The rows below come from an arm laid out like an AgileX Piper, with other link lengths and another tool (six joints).
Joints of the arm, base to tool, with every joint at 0 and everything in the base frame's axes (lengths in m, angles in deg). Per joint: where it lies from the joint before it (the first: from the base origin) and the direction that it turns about. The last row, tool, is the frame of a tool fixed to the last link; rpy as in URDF.
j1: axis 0 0 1 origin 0 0 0.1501
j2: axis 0 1 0 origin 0 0 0
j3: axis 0 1 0 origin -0.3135 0 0.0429
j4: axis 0.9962 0 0.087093 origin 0.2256 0 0.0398
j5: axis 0 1 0 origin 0 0 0
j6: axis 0.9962 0 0.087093 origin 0.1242 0 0.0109
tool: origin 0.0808 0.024 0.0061 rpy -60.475 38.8 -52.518
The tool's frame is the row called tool.
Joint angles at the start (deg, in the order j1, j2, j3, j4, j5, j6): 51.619 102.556 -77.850 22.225 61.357 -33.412
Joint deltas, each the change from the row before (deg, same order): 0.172 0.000 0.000 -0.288 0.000 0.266; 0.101 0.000 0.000 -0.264 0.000 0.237; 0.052 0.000 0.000 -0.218 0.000 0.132; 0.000 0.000 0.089 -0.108 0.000 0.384; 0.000 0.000 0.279 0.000 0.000 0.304; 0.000 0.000 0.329 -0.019 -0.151 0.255; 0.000 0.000 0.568 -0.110 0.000 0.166; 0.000 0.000 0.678 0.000 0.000 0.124; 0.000 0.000 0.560 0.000 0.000 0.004; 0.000 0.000 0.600 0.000 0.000 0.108; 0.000 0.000 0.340 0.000 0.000 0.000
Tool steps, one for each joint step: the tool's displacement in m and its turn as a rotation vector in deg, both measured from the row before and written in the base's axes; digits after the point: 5 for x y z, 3 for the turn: -0.00042 -0.00008 -0.00038 -0.208 -0.121 0.022; -0.00005 -0.00022 -0.00035 -0.188 -0.115 -0.030; 0.00014 -0.00029 -0.00030 -0.146 -0.117 0.003; 0.00002 -0.00039 -0.00049 -0.188 0.104 -0.321; -0.00071 -0.00082 -0.00116 -0.264 0.273 -0.283; -0.00041 -0.00069 -0.00137 -0.209 0.171 -0.283; -0.00129 -0.00212 -0.00255 -0.536 0.323 -0.116; -0.00182 -0.00229 -0.00283 -0.553 0.457 -0.116; -0.00153 -0.00195 -0.00232 -0.442 0.346 -0.004; -0.00164 -0.00207 -0.00245 -0.491 0.402 -0.101; -0.00095 -0.00121 -0.00138 -0.268 0.210 0.000
